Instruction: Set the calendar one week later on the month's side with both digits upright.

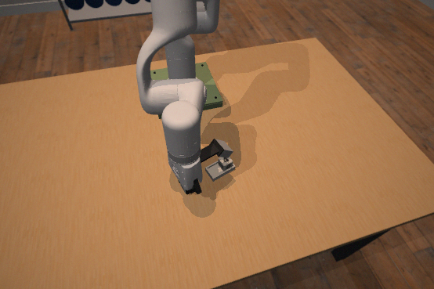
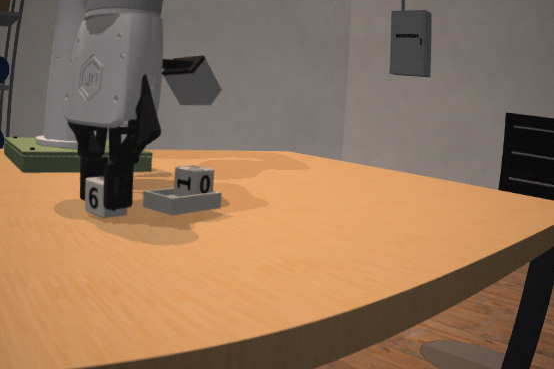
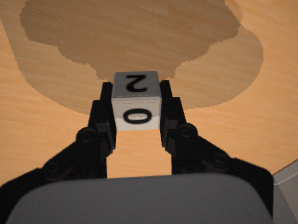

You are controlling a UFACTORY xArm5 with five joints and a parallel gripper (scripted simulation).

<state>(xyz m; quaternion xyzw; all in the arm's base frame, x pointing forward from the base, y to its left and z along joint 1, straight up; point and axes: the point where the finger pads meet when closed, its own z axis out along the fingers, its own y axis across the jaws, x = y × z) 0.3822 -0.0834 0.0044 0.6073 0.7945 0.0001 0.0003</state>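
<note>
The digit cube is 10 mm below my hand. From my hand the other things lie so: tray: 30 mm behind, 110 mm to the left, 20 mm below.
</note>
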